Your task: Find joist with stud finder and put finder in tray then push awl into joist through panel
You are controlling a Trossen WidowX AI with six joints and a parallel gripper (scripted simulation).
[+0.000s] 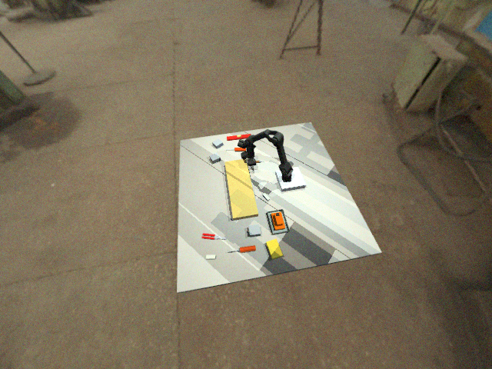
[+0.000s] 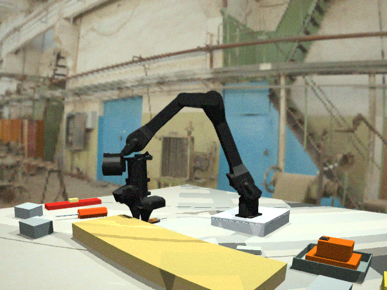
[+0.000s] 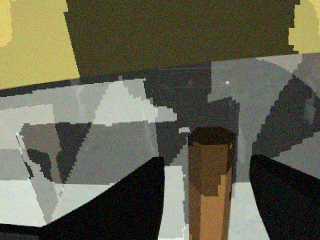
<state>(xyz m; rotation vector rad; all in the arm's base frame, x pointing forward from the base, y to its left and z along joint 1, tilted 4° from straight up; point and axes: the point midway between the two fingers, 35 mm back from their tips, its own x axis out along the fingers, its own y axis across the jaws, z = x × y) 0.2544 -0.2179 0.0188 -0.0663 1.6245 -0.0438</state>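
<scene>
The awl lies 60 mm behind my gripper tip. Round my gripper tip: orange stud finder: 540 mm to the left, 130 mm behind, 50 mm above; grey tray: 560 mm to the left, 130 mm behind, 10 mm above; red level: 320 mm to the right, 90 mm ahead, 10 mm above.
</scene>
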